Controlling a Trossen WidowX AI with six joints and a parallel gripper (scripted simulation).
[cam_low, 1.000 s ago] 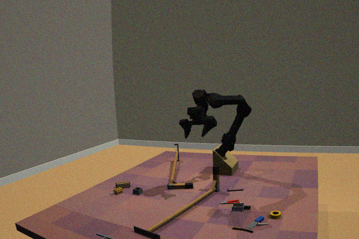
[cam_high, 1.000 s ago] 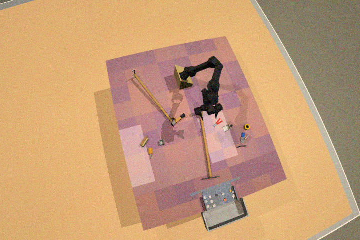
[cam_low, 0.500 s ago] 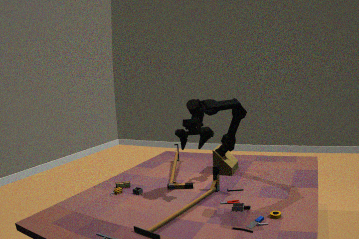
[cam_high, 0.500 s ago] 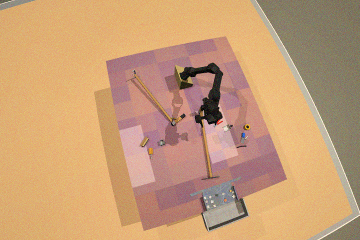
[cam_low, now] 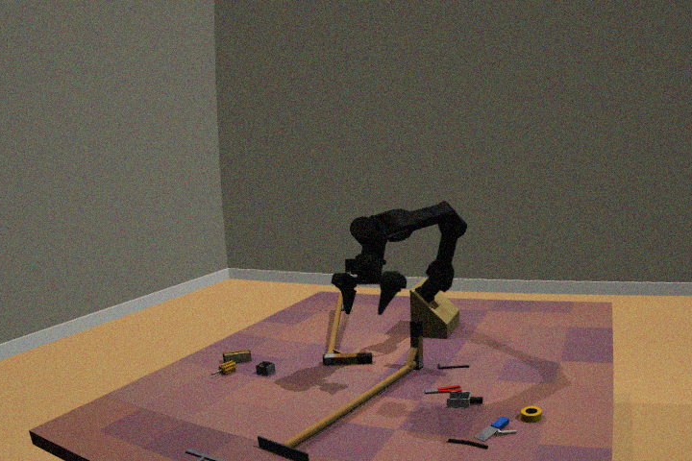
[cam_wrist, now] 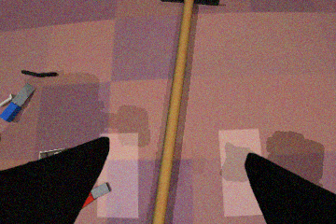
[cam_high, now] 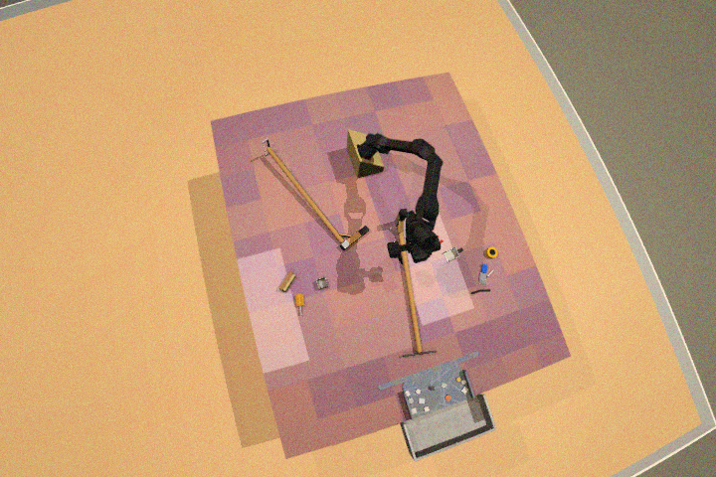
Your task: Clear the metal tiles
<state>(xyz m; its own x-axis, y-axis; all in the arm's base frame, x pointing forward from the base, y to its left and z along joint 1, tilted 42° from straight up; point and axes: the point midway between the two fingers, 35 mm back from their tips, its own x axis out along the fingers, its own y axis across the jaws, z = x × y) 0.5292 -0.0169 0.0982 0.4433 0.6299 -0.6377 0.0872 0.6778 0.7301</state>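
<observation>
My gripper tip is now 16 cm above the long scraper, 5 cm short of it and 1 cm to the right of it. Round my gripper tip: grey box (35 cm to the right, 22 cm below, 3 cm behind); then yellow tape roll (43 cm to the left, 22 cm below); then blue-handled tool (36 cm to the left, 22 cm below, 9 cm ahead).
</observation>
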